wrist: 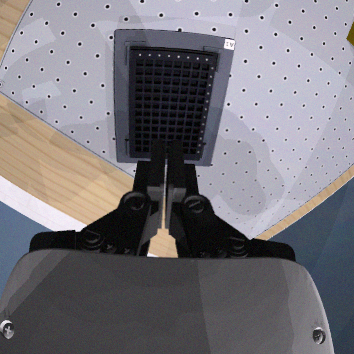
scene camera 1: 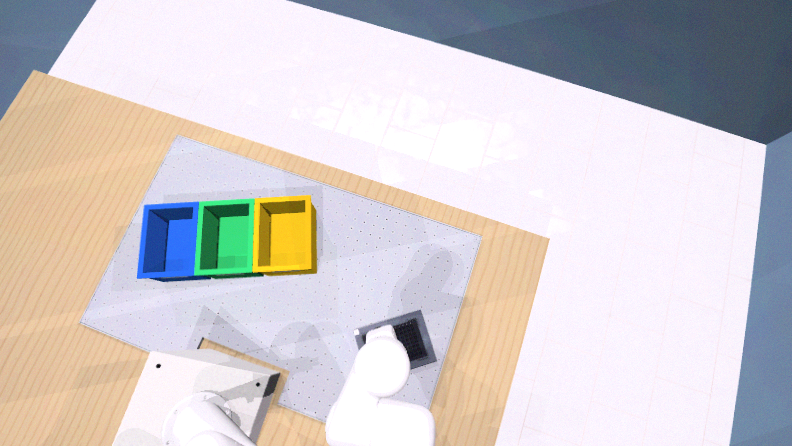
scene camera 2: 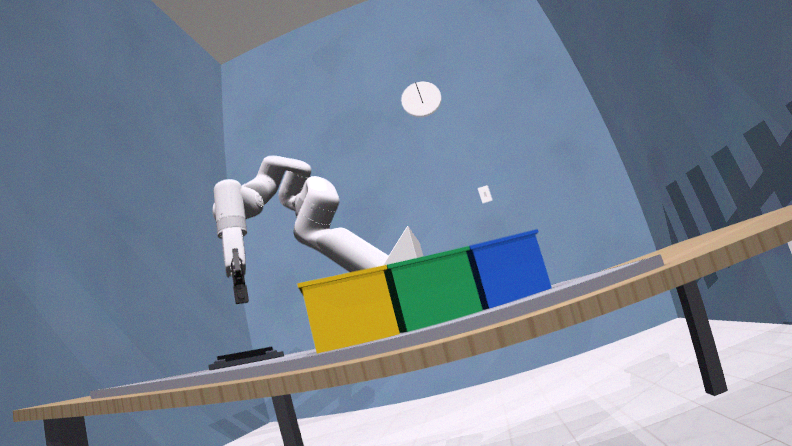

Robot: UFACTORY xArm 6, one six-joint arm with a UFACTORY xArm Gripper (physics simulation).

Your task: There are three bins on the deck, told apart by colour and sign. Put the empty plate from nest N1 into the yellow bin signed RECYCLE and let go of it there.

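Frame: origin at the arm's base, x ahead, y left, z up, level; metres.
Seen in the pictures: gripper, between the fingertips: (wrist: 165,160) (scene camera 2: 242,302); arm's base, origin of its link: (scene camera 1: 197,424).
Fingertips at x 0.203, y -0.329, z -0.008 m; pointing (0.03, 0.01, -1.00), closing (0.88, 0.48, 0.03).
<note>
Offsets run from my fingertips to a thing's middle. "spot": to the spot under its first point. Level surfaces: height alone.
The black plate @(dz -0.119, dx +0.013, dy -0.012 m) (scene camera 1: 412,339) (scene camera 2: 246,353) (wrist: 170,100) with a grid of wells lies flat in the dark grey nest (scene camera 1: 429,354) (scene camera 2: 221,365) (wrist: 122,100). The white arm hides part of both in scene camera 1. My gripper (scene camera 2: 239,303) (wrist: 165,160) is shut with nothing between the fingers. It hangs well above the plate, pointing down, with its fingertips over the plate's near edge in the wrist view. The yellow bin @(spot: dz -0.132, dx +0.218, dy +0.302 m) (scene camera 1: 285,235) (scene camera 2: 350,313) stands at the right end of the bin row in scene camera 1 and is empty. Its sign does not show readably.
The green bin @(dz -0.088, dx +0.172, dy +0.407 m) (scene camera 1: 227,238) (scene camera 2: 437,290) stands against the yellow one, and the blue bin @(spot: dz -0.132, dx +0.152, dy +0.556 m) (scene camera 1: 180,241) (scene camera 2: 511,271) beyond it. All stand on the perforated deck @(dz -0.138 m) (scene camera 1: 354,277) (scene camera 2: 609,271) (wrist: 270,75) on the wooden table @(dz -0.151 m) (scene camera 1: 55,193). The arm's pale base block (scene camera 1: 182,371) stands at the deck's edge.
</note>
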